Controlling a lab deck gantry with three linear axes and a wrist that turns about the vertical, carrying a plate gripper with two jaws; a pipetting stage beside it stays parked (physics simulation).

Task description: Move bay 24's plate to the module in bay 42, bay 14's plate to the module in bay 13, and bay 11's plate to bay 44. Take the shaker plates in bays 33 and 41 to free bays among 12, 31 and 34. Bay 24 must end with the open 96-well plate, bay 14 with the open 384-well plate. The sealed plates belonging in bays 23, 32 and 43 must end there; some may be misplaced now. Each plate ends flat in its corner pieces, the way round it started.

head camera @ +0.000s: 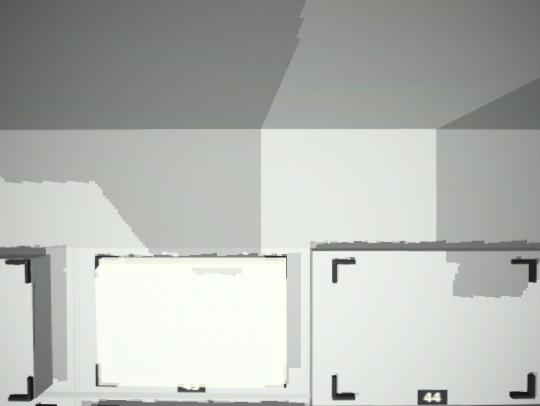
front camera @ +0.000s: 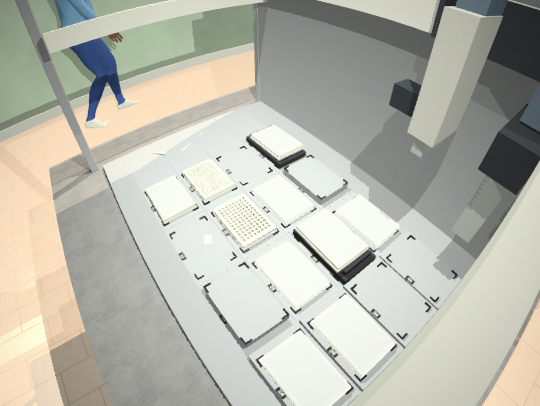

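Pixels of known places: gripper, fingertip midpoint: [front camera: 472, 219]; robot's base, link origin: [front camera: 146, 192].
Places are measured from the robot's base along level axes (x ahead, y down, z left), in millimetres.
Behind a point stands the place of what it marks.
The gripper's jaws show in neither view. Bay 24's plate [front camera: 352, 336] @(x 559, y -29, z 143 mm), bay 14's plate [front camera: 304, 371] @(x 553, y -29, z 44 mm) and bay 11's plate [front camera: 171, 199] @(x 79, y -14, z 43 mm) sit in their corners. The modules in bay 42 [front camera: 316, 176] @(x 228, y -19, z 363 mm) [head camera: 15, 325] @(x 280, y -19, z 367 mm) and bay 13 [front camera: 245, 306] @(x 401, y -19, z 38 mm) carry no plate. Pale plates lie on the dark shakers in bay 33 [front camera: 357, 269] @(x 470, y -19, z 249 mm) and bay 41 [front camera: 290, 159] @(x 137, y -17, z 356 mm). The open 96-well plate [front camera: 245, 221] @(x 238, y -13, z 149 mm) is in bay 22; a finely patterned plate [front camera: 208, 179] @(x 73, y -14, z 149 mm), seemingly the open 384-well one, is in bay 21. Pale plates sit in bay 23 [front camera: 292, 275] @(x 399, y -14, z 145 mm), bay 32 [front camera: 283, 198] @(x 234, y -14, z 255 mm) and bay 43 [front camera: 367, 220] @(x 399, y -17, z 360 mm) [head camera: 191, 322] @(x 396, y -17, z 369 mm).
Bay 44 [front camera: 422, 267] @(x 557, y -15, z 363 mm) [head camera: 430, 325] @(x 554, y -15, z 366 mm), bay 34 [front camera: 392, 300] @(x 560, y -15, z 256 mm), bay 31 [front camera: 245, 165] @(x 70, y 0, z 259 mm) and bay 12 [front camera: 197, 252] @(x 238, y 0, z 28 mm) show bare corner pieces. A pale column [front camera: 452, 80] @(x 469, y -382, z 327 mm) and dark blocks [front camera: 510, 157] hang above the deck's back right. A person [front camera: 97, 60] stands beyond the frame.
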